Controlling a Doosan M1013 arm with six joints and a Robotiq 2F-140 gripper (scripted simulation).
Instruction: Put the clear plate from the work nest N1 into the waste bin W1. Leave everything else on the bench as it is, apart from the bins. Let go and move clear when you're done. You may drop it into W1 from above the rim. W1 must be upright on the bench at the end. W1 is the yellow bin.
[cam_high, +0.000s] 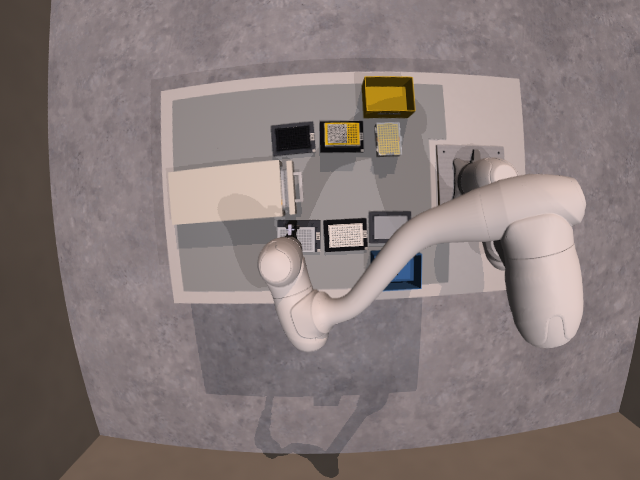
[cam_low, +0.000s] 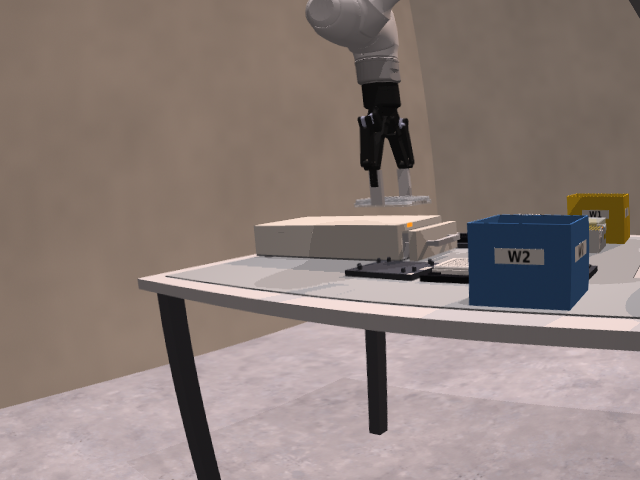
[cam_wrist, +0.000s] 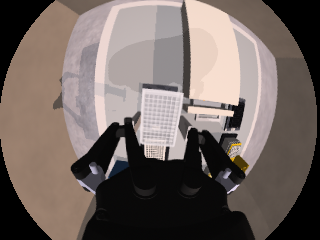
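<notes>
Now: the clear plate 2 cm below my hand. From my hand the other things lie so: blue bin W2 (37 cm behind, 11 cm to the left, 12 cm below); white plate (18 cm behind, 1 cm to the right, 14 cm below); black plate (3 cm ahead, 37 cm to the right, 14 cm below).
</notes>
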